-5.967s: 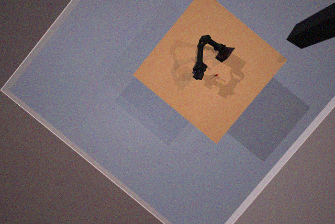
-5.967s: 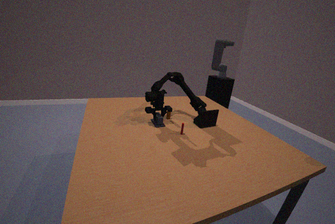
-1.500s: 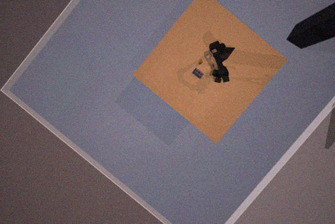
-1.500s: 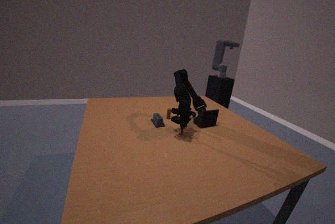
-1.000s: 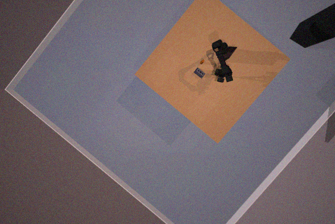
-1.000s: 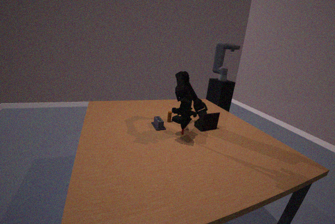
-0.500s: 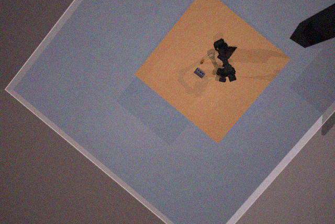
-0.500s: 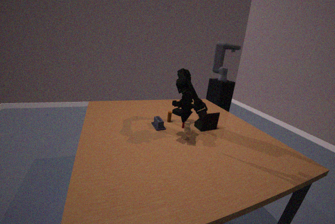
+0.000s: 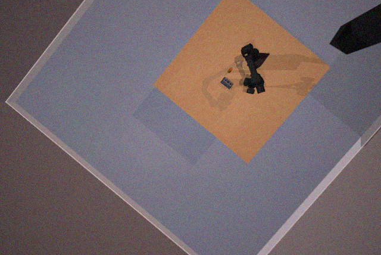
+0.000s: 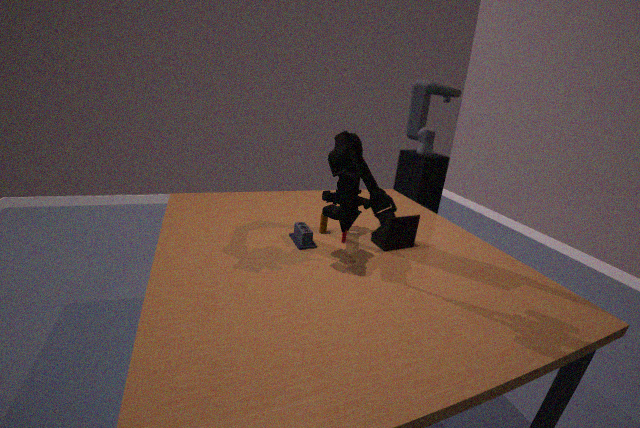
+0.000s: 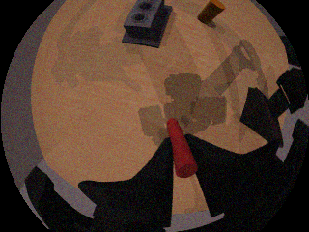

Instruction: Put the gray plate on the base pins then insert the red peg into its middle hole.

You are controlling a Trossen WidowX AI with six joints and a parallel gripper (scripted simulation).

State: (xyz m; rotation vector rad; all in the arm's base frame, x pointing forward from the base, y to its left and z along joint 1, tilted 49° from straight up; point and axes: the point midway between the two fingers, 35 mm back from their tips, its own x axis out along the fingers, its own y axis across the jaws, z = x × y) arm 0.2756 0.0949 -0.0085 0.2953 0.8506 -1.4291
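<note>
Right now the gray plate is 60 mm ahead of my gripper tip, 170 mm to the right of it and 70 mm below it. Also, from my gripper tip: base 60 mm ahead, 170 mm to the right, 100 mm below; red peg right at my gripper tip.
</note>
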